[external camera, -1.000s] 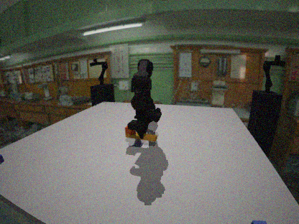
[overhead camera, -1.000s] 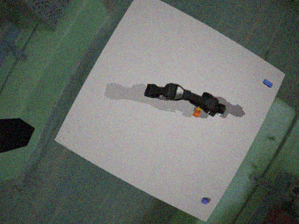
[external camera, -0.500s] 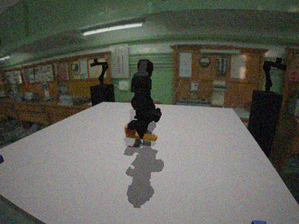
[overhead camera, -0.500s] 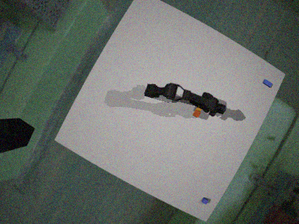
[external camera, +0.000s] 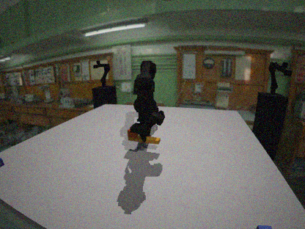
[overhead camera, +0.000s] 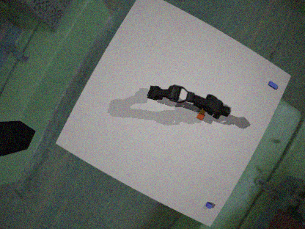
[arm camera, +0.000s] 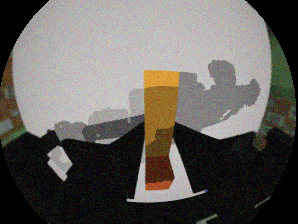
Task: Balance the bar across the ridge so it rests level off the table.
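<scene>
Right now the bar is 4 cm to the right of my gripper tip and 2 cm above it.
</scene>
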